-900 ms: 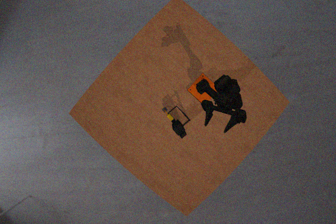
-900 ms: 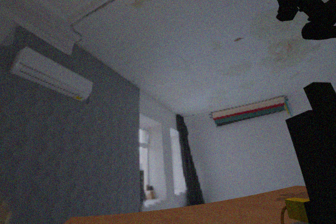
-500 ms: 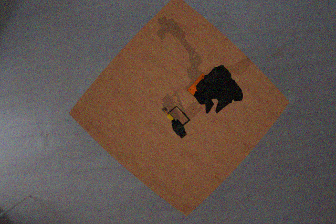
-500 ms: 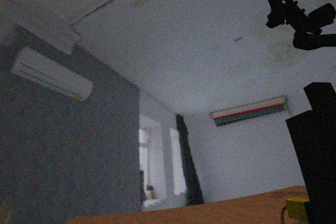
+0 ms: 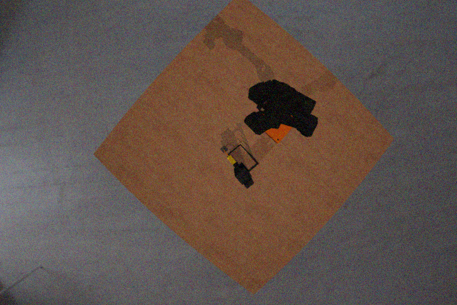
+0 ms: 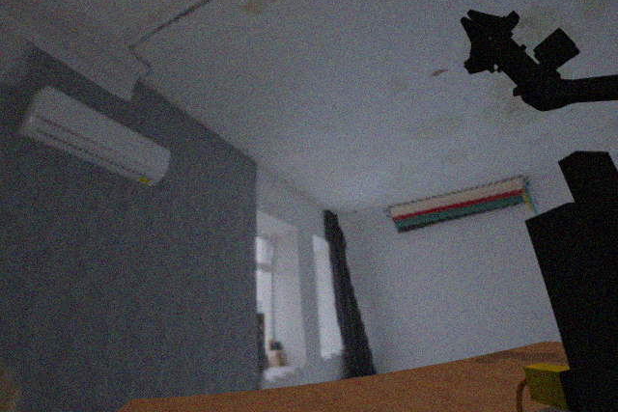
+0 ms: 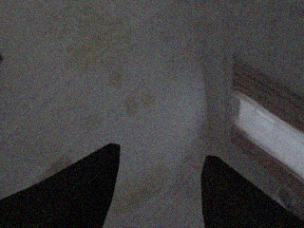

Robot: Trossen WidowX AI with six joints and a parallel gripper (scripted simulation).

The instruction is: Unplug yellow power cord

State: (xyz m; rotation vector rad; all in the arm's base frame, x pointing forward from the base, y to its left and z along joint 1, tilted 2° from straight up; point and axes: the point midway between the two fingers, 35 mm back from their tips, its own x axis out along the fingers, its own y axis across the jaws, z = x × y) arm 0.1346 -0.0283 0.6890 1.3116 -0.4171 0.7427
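The yellow plug is 65 cm below my gripper tip, 14 cm ahead of it and 8 cm to the left of it.
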